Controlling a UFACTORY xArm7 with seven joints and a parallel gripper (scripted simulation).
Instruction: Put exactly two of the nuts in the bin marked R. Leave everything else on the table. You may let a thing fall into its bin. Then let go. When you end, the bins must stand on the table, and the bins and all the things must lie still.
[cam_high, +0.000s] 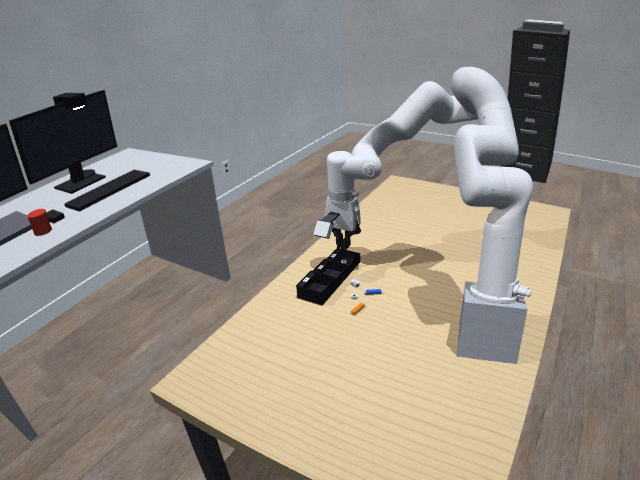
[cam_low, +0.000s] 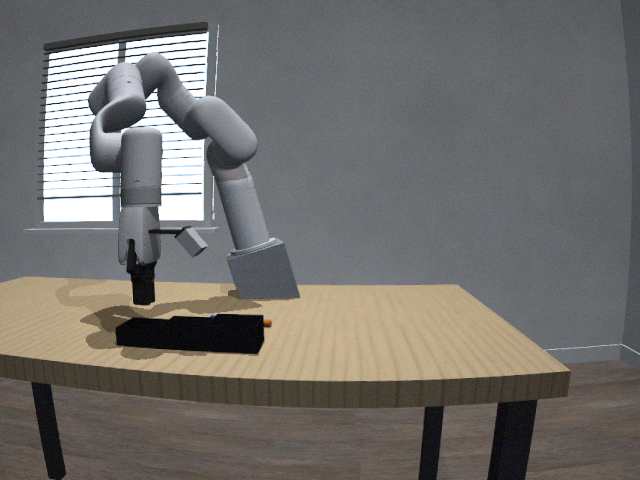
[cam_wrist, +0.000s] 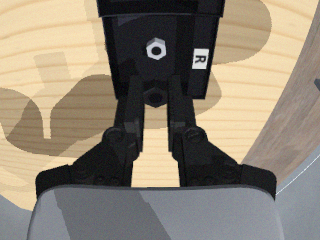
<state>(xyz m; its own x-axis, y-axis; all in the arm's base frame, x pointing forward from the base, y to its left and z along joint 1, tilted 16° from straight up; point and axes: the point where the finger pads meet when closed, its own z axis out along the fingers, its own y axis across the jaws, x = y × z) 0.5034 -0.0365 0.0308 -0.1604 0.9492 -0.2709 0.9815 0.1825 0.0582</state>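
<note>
Right now the black bin is 10 mm behind my hand, 80 mm to the left of it and 70 mm below it. From my hand the other things lie so: blue piece (160 mm behind, 70 mm to the left, 80 mm below); small black piece (20 mm below); orange piece (170 mm behind, 160 mm to the left, 80 mm below).
</note>
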